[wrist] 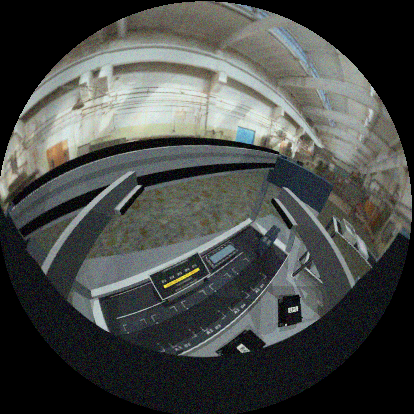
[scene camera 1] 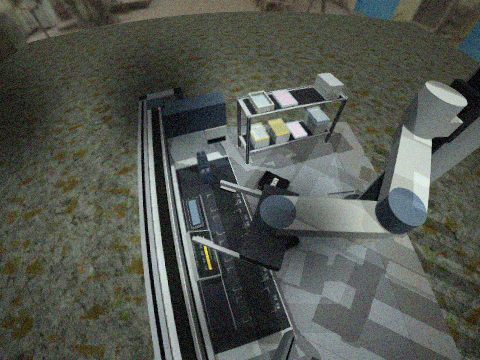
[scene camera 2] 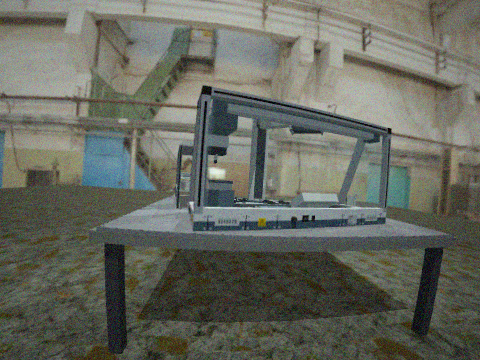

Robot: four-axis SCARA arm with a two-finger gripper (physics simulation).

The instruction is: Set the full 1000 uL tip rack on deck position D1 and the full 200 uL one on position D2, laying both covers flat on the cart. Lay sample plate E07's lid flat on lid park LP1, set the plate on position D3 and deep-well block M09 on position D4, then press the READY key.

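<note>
My gripper (scene camera 1: 209, 212) (wrist: 210, 184) is open and empty, its two long fingers spread above the black deck (scene camera 1: 220, 305) (wrist: 132, 301). No labware shows on the deck positions. The two-level cart (scene camera 1: 248, 150) holds a pale framed box (scene camera 1: 260, 101), a pink-topped item (scene camera 1: 284, 98) and a white box (scene camera 1: 328, 85) on top. Below are a white-and-yellow box (scene camera 1: 259, 135), a yellow box (scene camera 1: 278, 131), a pink-topped item (scene camera 1: 297, 130) and a blue-topped box (scene camera 1: 317, 120). Their labels are unreadable. A black lid park (scene camera 1: 274, 181) (wrist: 290, 310) lies between deck and cart. The READY key cannot be made out.
A panel with a yellow bar (scene camera 1: 207, 256) (wrist: 181, 278) and a small screen (scene camera 1: 194, 213) (wrist: 222, 254) stand along the deck's edge. Another black pad (wrist: 243, 345) shows in the wrist view. A dark blue housing (scene camera 1: 195, 114) (wrist: 301, 183) stands at the deck's end. Frame rails (scene camera 2: 300, 112) span the deck.
</note>
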